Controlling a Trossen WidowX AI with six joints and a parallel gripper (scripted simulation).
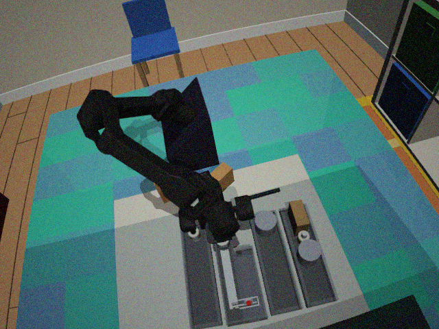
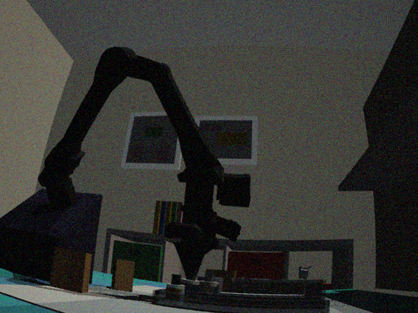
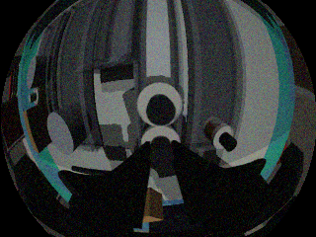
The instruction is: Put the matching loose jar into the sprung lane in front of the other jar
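Now: gripper tip 14 cm short of the sprung lane, 3 cm above it and 2 cm to the right of it. Also, from my gripper tip: black bar 14 cm to the left, 9 cm behind, 4 cm below.
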